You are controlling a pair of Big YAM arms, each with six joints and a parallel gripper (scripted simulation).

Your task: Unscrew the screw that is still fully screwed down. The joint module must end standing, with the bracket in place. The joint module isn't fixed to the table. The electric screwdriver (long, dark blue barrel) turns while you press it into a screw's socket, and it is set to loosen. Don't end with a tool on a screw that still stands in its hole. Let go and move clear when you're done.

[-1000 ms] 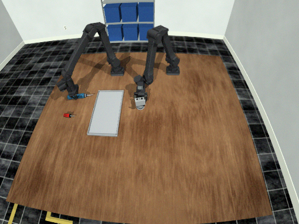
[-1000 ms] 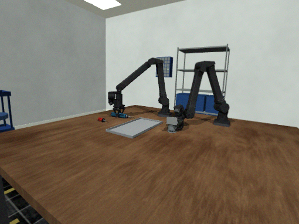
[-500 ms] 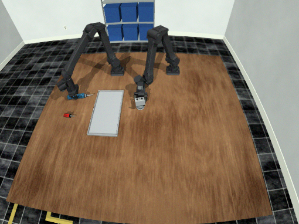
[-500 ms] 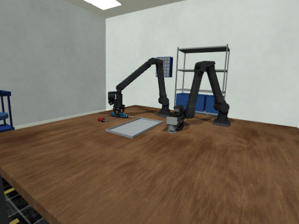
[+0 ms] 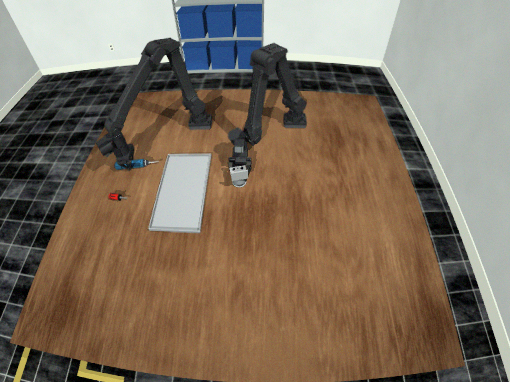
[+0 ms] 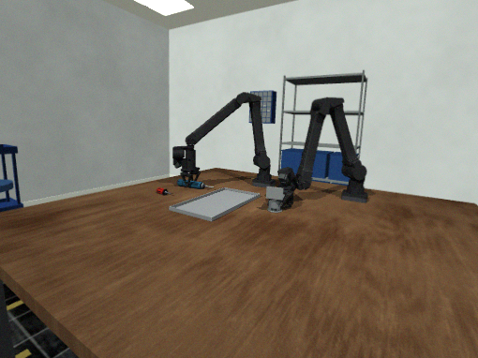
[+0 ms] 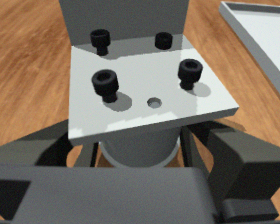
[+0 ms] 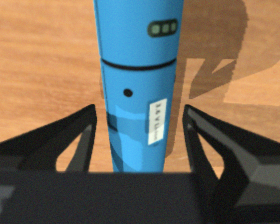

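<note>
Now: the grey bracket 5 cm above my left hand. From my left hand the other things lie so: screw: 2 cm behind, 1 cm to the left, 5 cm above; then flat grey tray: 5 cm ahead, 26 cm to the right, 2 cm below; then small red-handled tool: 9 cm ahead, 56 cm to the right, 1 cm below.
</note>
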